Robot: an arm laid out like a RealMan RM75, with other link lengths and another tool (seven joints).
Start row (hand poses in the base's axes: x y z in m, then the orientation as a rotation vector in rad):
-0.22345, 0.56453, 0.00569, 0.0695, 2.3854, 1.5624
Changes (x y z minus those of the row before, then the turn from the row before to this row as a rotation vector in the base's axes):
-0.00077, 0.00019, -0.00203, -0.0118, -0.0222, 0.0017
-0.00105, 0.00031, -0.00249, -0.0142, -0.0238, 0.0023
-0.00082, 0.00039, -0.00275, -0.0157, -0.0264, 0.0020
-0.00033, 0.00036, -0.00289, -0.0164, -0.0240, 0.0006
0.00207, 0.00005, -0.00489, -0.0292, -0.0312, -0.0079
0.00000, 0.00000, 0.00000, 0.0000, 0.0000, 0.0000
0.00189, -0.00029, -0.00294, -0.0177, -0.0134, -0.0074
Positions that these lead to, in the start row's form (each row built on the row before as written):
-0.22422, 0.56472, 0.00366, 0.0474, 2.3781, 1.5417
-0.22527, 0.56503, 0.00117, 0.0231, 2.3713, 1.5178
-0.22609, 0.56542, -0.00158, -0.0029, 2.3632, 1.4911
-0.22642, 0.56578, -0.00447, -0.0254, 2.3566, 1.4638
-0.22435, 0.56583, -0.00936, -0.0461, 2.3504, 1.4152
-0.22435, 0.56583, -0.00936, -0.0461, 2.3504, 1.4152
-0.22246, 0.56554, -0.01230, -0.0516, 2.3500, 1.3865

